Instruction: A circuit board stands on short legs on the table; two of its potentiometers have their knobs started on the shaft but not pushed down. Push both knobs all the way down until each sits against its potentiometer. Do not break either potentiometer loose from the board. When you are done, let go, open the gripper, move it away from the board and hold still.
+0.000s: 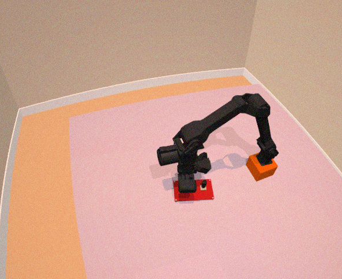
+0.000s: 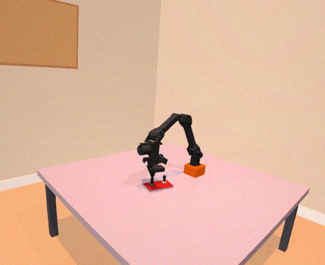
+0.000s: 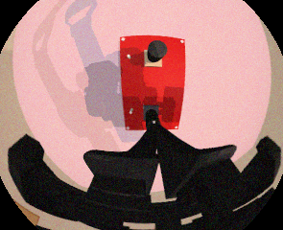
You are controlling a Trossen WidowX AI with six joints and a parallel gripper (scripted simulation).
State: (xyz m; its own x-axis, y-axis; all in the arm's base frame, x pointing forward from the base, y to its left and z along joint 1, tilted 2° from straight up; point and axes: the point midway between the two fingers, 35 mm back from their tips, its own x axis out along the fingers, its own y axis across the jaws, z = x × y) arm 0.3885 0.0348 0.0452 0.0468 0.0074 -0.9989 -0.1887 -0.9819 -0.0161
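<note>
Now: the black knob 10 mm below my gripper tip.
</note>
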